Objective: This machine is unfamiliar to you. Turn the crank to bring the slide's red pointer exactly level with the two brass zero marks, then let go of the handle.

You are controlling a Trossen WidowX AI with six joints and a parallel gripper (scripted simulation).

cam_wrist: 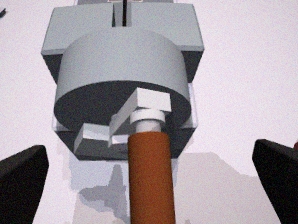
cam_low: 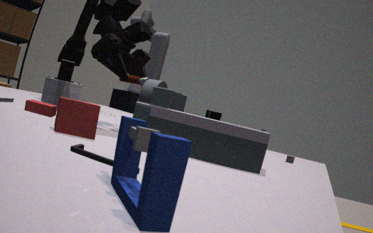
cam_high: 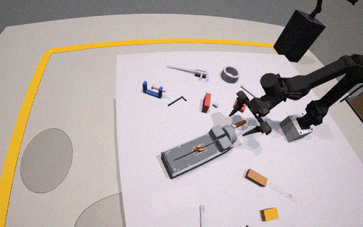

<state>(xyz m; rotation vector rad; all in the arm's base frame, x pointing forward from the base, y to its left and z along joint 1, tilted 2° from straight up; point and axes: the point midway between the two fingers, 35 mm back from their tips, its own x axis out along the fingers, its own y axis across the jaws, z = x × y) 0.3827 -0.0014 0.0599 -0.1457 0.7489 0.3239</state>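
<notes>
My gripper tip is now 20 mm past the crank handle and 10 mm below it. From my gripper tip the other things lie so: tan block: 90 mm behind, 190 mm to the left, 100 mm below; then red pointer: 160 mm ahead, 70 mm to the left, 30 mm below; then black hex key: 180 mm ahead, 200 mm to the right, 110 mm below.
</notes>
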